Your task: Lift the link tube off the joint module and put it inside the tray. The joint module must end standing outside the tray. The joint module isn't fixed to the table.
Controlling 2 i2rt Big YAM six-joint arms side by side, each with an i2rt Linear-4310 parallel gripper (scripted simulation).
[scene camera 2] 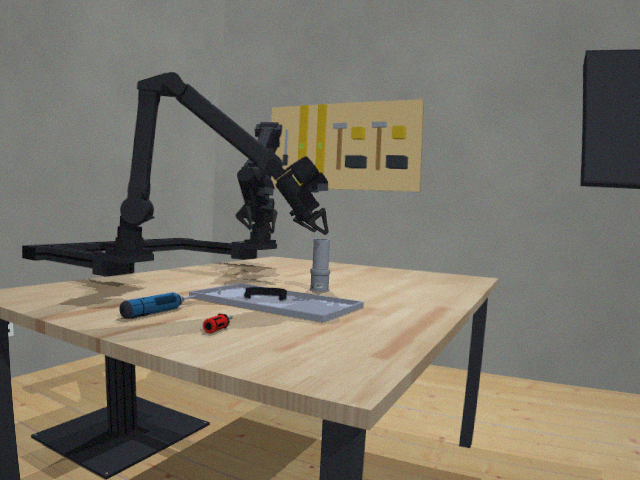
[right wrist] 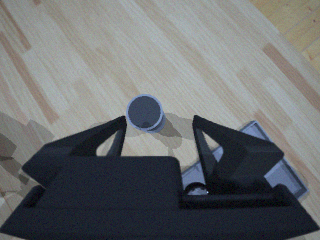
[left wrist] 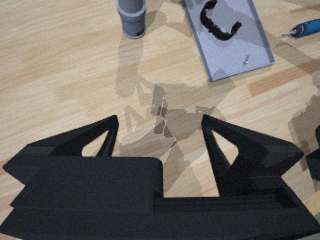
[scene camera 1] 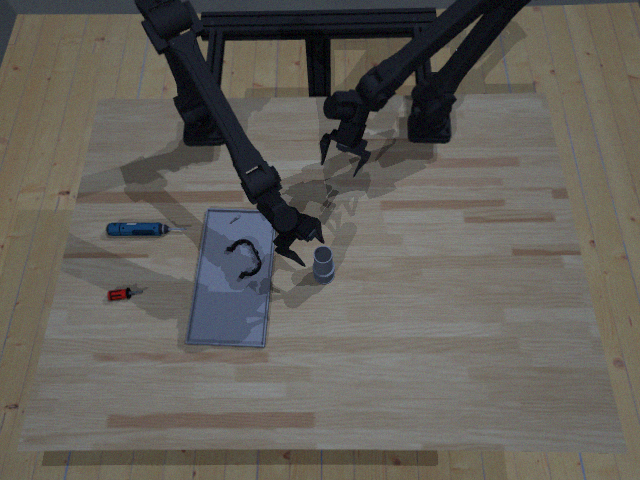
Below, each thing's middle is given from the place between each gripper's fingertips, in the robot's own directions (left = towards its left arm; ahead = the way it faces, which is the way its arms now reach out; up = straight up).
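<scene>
My right gripper [scene camera 2: 321, 232] is 10 mm past the tray [scene camera 1: 225, 309], and it's 180 mm above the tray and 240 mm to the left of it.
My left gripper [scene camera 2: 262, 231] is 170 mm above the tray, sitting 310 mm to the left of it and 260 mm short of it.
</scene>
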